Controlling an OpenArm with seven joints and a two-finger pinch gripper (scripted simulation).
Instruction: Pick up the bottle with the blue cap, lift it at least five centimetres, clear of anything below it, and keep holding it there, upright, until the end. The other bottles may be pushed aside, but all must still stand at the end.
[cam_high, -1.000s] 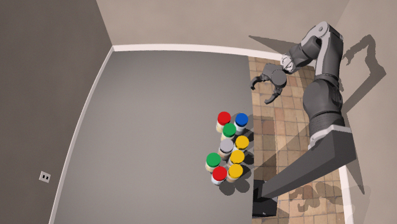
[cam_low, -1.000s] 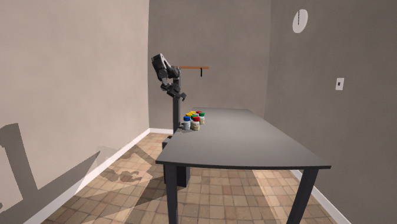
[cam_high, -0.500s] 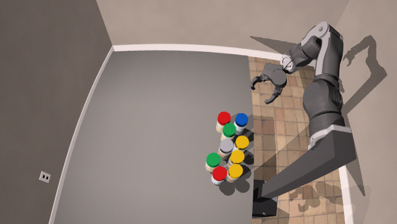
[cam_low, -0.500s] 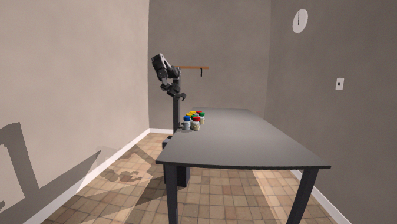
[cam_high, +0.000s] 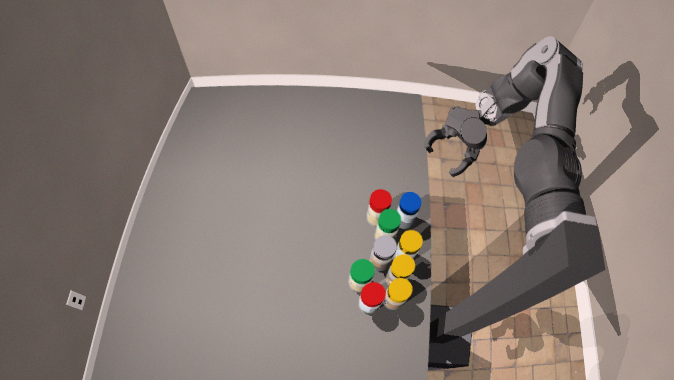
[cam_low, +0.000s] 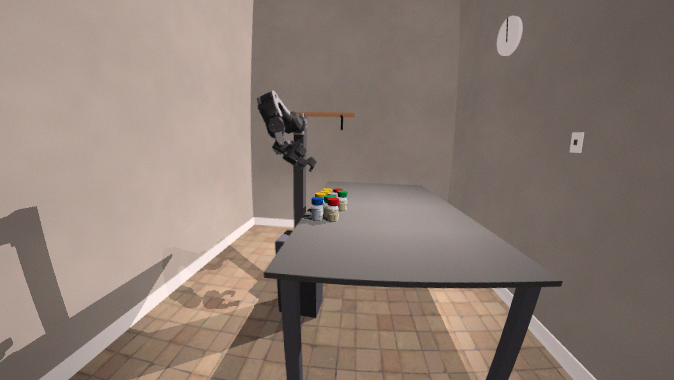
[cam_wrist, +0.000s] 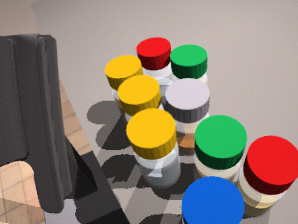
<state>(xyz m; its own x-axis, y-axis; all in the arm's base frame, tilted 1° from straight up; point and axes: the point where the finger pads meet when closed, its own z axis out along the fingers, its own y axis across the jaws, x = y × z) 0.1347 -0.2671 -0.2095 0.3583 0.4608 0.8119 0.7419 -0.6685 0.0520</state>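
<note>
Now: the yellow-capped bottle 210 mm below my hand, 130 mm to the left of it and 30 mm ahead of it. Round my hand: red-capped bottle 270 mm to the left, 210 mm below, 100 mm ahead; grey-capped bottle 210 mm below, 150 mm to the left, 90 mm ahead.
</note>
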